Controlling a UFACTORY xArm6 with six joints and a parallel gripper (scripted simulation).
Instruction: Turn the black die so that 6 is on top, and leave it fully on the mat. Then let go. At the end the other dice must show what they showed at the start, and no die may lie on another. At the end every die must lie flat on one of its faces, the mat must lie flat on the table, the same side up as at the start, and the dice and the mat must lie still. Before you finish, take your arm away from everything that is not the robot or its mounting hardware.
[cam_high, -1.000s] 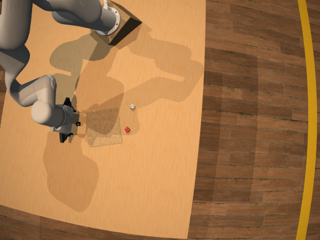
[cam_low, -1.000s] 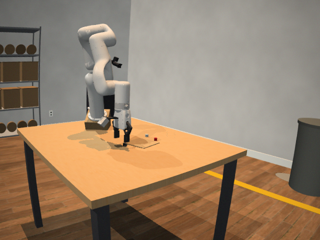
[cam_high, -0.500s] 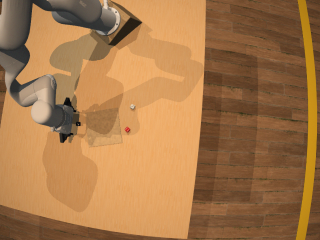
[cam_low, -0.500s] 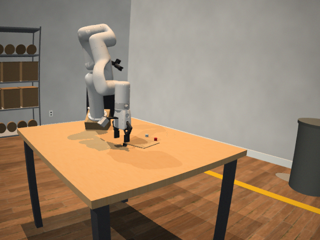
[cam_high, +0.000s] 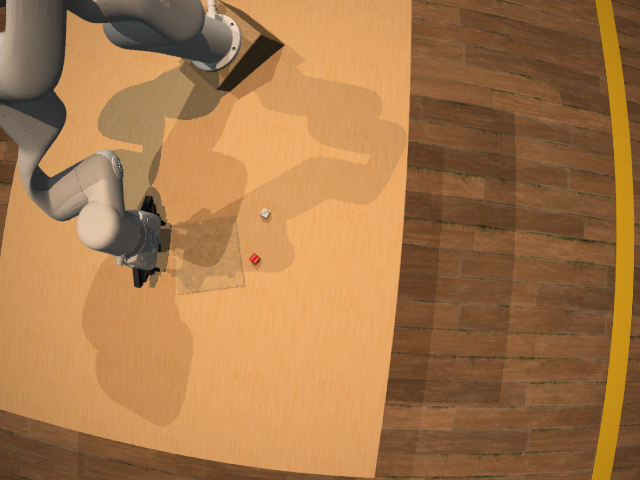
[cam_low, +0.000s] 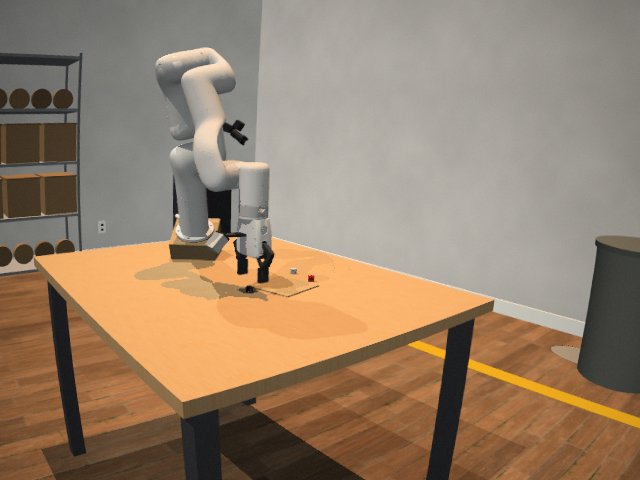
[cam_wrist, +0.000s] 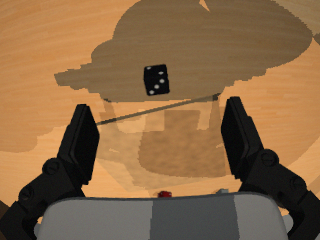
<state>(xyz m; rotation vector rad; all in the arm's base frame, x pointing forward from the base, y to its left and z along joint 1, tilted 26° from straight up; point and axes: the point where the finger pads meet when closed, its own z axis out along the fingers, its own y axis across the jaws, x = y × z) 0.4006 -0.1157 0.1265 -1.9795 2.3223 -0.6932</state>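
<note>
My hand is 10 mm to the left of the black die and 40 mm above it. Also, from my hand: tan mat (20 mm ahead, 100 mm to the left, 40 mm below); red die (40 mm ahead, 200 mm to the left, 40 mm below); white die (40 mm behind, 220 mm to the left, 40 mm below).
</note>
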